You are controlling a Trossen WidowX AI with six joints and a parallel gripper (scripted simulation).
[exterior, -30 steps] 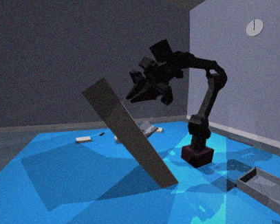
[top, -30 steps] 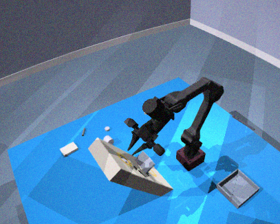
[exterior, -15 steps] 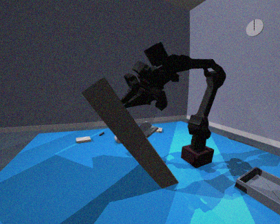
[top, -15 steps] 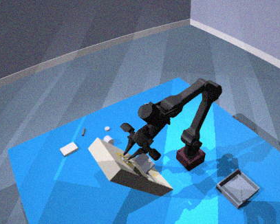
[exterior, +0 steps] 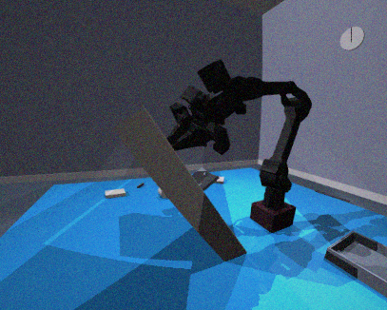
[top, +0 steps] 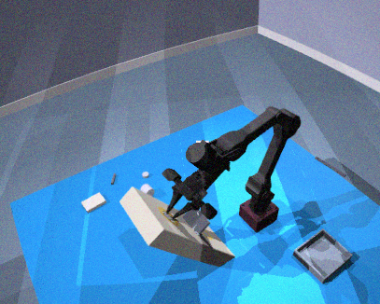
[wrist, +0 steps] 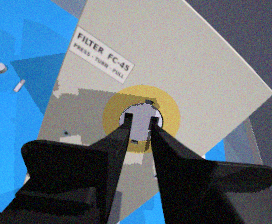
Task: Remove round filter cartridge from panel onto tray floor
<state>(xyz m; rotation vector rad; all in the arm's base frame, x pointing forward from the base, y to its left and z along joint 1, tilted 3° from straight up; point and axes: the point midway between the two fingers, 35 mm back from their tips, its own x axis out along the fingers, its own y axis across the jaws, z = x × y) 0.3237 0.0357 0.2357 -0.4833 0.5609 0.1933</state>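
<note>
Now: gripper tip 20 mm short of the white round filter cartridge and 10 mm above it. From my gripper tip the other things lie so: beige service panel 90 mm below, 30 mm behind; then grey tray 450 mm behind, 260 mm below, 250 mm to the left.
</note>
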